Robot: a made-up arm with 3 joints. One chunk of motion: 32 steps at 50 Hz.
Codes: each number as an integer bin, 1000 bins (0 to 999) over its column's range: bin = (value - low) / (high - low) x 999, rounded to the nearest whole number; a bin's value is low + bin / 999 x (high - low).
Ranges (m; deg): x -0.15..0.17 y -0.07..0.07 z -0.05..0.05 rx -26..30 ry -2..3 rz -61..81
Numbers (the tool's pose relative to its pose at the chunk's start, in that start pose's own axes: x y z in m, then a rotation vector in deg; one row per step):
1: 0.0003 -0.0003 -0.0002 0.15 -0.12 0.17
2: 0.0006 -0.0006 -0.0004 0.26 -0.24 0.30
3: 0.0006 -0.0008 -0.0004 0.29 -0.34 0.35
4: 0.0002 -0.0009 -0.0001 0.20 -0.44 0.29
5: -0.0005 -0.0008 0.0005 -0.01 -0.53 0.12
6: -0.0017 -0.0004 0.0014 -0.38 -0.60 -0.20
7: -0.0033 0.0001 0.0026 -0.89 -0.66 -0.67
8: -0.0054 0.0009 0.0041 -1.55 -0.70 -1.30
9: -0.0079 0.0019 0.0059 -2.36 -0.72 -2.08
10: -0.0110 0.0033 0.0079 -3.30 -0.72 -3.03
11: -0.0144 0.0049 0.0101 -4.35 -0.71 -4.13
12: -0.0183 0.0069 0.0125 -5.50 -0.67 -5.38
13: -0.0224 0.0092 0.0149 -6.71 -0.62 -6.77
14: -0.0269 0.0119 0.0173 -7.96 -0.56 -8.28
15: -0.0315 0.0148 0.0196 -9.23 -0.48 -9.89
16: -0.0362 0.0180 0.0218 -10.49 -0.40 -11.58
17: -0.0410 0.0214 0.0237 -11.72 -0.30 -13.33
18: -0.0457 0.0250 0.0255 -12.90 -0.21 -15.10
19: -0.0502 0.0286 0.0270 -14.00 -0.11 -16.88
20: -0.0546 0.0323 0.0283 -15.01 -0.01 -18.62
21: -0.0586 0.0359 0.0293 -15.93 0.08 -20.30
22: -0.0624 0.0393 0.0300 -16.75 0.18 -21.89
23: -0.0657 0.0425 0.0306 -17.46 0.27 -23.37
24: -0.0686 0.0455 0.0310 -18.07 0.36 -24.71
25: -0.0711 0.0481 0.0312 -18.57 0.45 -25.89
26: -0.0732 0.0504 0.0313 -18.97 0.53 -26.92
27: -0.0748 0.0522 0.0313 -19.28 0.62 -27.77
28: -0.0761 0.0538 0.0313 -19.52 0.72 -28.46
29: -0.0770 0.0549 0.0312 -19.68 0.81 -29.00
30: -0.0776 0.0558 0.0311 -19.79 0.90 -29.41
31: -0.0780 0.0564 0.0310 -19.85 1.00 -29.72
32: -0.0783 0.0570 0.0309 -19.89 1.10 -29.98
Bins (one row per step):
1: 469 497 498 466 376 430
2: 470 495 496 468 352 431
3: 470 494 496 469 332 432
4: 469 493 499 467 312 431
5: 467 494 504 464 294 430
6: 463 497 513 457 280 428
7: 458 500 525 448 268 424
8: 451 506 540 436 260 420
9: 444 513 558 422 256 415
10: 434 523 578 405 256 408
11: 423 534 600 386 258 400
12: 411 549 624 366 266 391
13: 398 565 648 344 276 382
14: 384 584 672 322 288 371
15: 370 605 695 299 304 360
16: 355 628 717 277 320 348
17: 340 652 736 255 340 335
18: 326 678 754 234 358 323
19: 312 704 769 214 378 310
20: 298 730 782 196 398 298
21: 285 756 792 180 416 286
22: 273 780 799 165 436 275
23: 263 803 805 152 454 265
24: 254 824 809 141 472 255
25: 246 843 811 133 490 247
26: 240 859 812 125 505 240
27: 235 872 812 120 523 234
28: 231 883 812 116 543 229
29: 228 891 811 113 561 225
30: 226 898 810 111 579 222
31: 225 902 809 110 599 220
32: 224 906 808 109 619 218

